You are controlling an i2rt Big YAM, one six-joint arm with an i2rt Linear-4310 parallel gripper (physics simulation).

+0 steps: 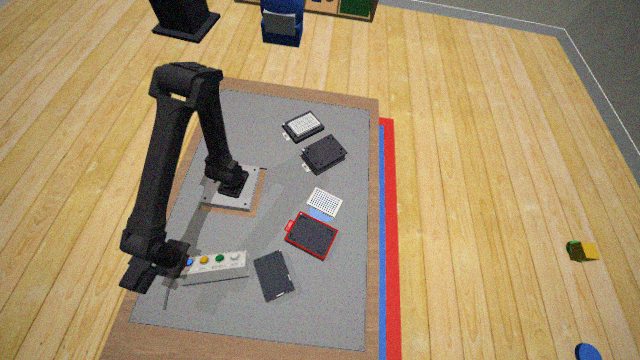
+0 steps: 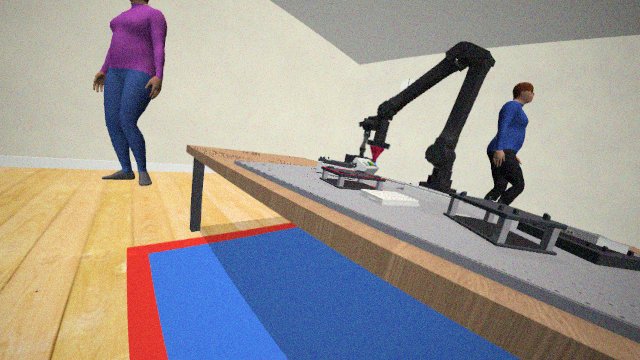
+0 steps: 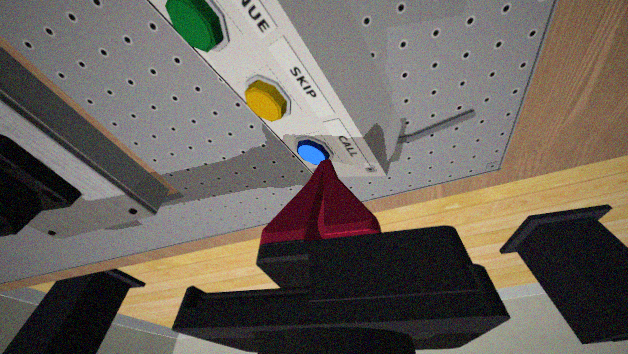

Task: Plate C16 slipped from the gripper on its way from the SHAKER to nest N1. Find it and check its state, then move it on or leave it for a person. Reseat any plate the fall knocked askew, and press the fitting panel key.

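Frame: origin at the arm's base, x ahead, y left, z up, level; centimetres.
Seen in the pictures: gripper, fingertip midpoint: [image 1: 184, 264] [image 2: 373, 161] [image 3: 327, 166]; arm's base at its link origin: [image 1: 233, 183] [image 2: 436, 189] [image 3: 6, 175].
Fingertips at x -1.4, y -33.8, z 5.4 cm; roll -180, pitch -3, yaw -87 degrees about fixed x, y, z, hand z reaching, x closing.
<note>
Offsets run from my fingertips to a thing's middle. "spot": to the spot under its first point.
A white plate with dark wells @(dx +38.9, dy +36.6, dz -7.2 cm) [image 1: 325, 202] [image 2: 390, 198] lies flat on the grey mat, off any stand, next to a light blue patch @(spot: dx +39.1, dy +31.0, dz -7.8 cm) [image 1: 321, 215]. No label on it is readable. Another white plate @(dx +20.5, dy +70.9, dz -4.2 cm) [image 1: 304, 124] sits on a dark stand at the back. The key panel @(dx +8.0, dy +1.8, dz -3.8 cm) [image 1: 215, 273] [image 2: 364, 165] [image 3: 320, 106] has white, green @(dx +9.5, dy +4.8, dz -1.6 cm) [image 1: 219, 258] [image 3: 196, 22], yellow @(dx +4.8, dy +2.8, dz -1.6 cm) [image 1: 204, 260] [image 3: 267, 100] and blue keys; the blue CALL key @(dx +0.3, dy +0.8, dz -1.8 cm) [image 1: 189, 262] [image 3: 312, 152] is lit bright. My gripper [image 2: 376, 161] [image 3: 327, 166] is shut and empty, its red tips at the blue key's edge; contact is unclear.
A red-framed stand [image 1: 311, 235] stands beside the loose plate. A bare dark stand [image 1: 324, 154] is farther back. A dark grey slab-like unit @(spot: dx +28.9, dy +4.1, dz -2.5 cm) [image 1: 274, 276] is right of the panel. Two people, in purple [image 2: 137, 45] and blue [image 2: 512, 120], stand beyond the table.
</note>
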